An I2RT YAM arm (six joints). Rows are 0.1 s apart.
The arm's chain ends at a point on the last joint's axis. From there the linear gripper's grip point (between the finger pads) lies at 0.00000 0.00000 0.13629 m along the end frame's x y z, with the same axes.
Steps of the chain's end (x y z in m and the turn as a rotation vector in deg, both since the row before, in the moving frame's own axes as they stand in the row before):
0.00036 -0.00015 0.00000 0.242 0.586 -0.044
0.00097 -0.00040 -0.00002 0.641 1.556 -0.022
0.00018 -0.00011 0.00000 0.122 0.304 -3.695
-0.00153 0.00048 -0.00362 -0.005 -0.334 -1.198
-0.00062 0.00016 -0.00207 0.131 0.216 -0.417
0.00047 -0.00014 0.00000 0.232 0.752 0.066
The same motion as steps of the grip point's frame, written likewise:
0.00175 -0.00073 -0.00001 0.242 0.586 -0.044
0.00467 -0.00193 -0.00008 0.641 1.556 -0.022
0.00089 -0.00042 0.00000 0.122 0.304 -3.695
-0.00232 0.00050 -0.00362 -0.005 -0.334 -1.198
-0.00011 -0.00015 -0.00207 0.131 0.216 -0.417
0.00226 -0.00069 -0.00001 0.232 0.752 0.066

